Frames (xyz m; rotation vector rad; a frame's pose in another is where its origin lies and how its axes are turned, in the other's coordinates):
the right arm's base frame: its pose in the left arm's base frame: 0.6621 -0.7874 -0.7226 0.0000 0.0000 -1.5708
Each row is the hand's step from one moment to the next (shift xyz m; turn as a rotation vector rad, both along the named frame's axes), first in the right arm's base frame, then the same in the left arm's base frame.
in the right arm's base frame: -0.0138 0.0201 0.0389 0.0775 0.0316 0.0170
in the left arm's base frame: 0.0201 0.0138 0.0389 0.0316 -0.0775 0.0170
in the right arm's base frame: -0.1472 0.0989 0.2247 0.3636 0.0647 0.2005
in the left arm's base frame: 0.0989 0.1472 0.2247 0.0647 -0.3636 0.2005
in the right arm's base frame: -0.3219 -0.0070 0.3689 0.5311 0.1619 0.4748
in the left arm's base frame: -0.0070 0.3219 0.3689 0.1619 -0.5311 0.4748
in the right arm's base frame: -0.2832 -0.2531 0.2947 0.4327 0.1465 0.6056
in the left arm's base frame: -0.2531 0.2832 0.2947 0.1465 -0.4327 0.6056
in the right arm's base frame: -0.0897 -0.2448 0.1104 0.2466 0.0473 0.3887
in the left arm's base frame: -0.2448 0.0897 0.1104 0.0473 -0.2466 0.3887
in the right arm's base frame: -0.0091 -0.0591 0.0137 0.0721 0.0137 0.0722
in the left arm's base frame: -0.0591 0.0091 0.0137 0.0137 -0.0721 0.0722
